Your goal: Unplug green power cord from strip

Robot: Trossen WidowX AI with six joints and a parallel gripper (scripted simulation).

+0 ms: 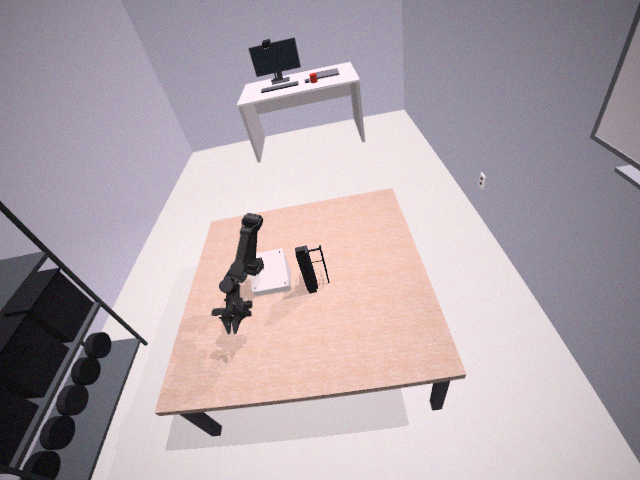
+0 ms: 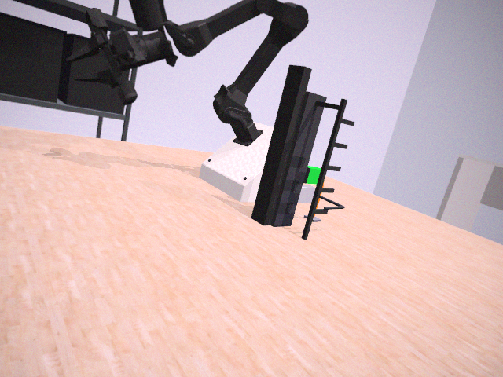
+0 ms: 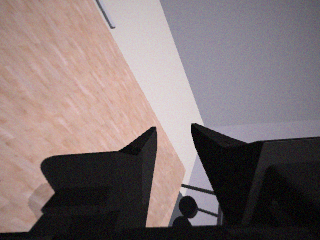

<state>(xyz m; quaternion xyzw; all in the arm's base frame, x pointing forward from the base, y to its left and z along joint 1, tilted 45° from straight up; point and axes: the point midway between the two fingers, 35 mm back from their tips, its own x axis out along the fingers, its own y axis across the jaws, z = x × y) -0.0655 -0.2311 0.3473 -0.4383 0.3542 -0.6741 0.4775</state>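
My gripper tip is 39 cm to the right of the green plug, 34 cm short of it and 9 cm above it.
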